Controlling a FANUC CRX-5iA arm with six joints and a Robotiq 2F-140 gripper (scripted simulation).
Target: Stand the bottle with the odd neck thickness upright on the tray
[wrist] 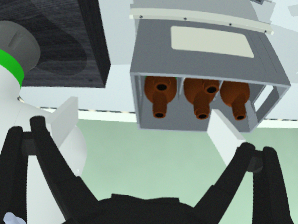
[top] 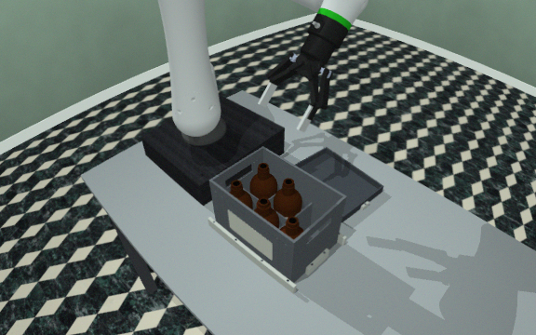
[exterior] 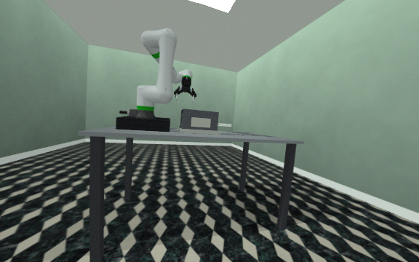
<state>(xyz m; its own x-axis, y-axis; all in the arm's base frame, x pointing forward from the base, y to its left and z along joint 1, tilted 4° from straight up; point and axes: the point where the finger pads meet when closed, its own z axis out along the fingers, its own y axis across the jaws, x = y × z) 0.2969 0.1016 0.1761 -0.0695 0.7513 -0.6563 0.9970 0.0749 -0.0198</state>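
My hand is 13 cm short of the brown bottle, 15 cm to the left of it and 18 cm above it. The rest, counted from my hand: glass bottle 3 cm ahead, 8 cm to the right, 18 cm below; crate 13 cm ahead, 11 cm to the right, 19 cm below; dark grey tray 7 cm ahead, 15 cm to the left, 26 cm below.
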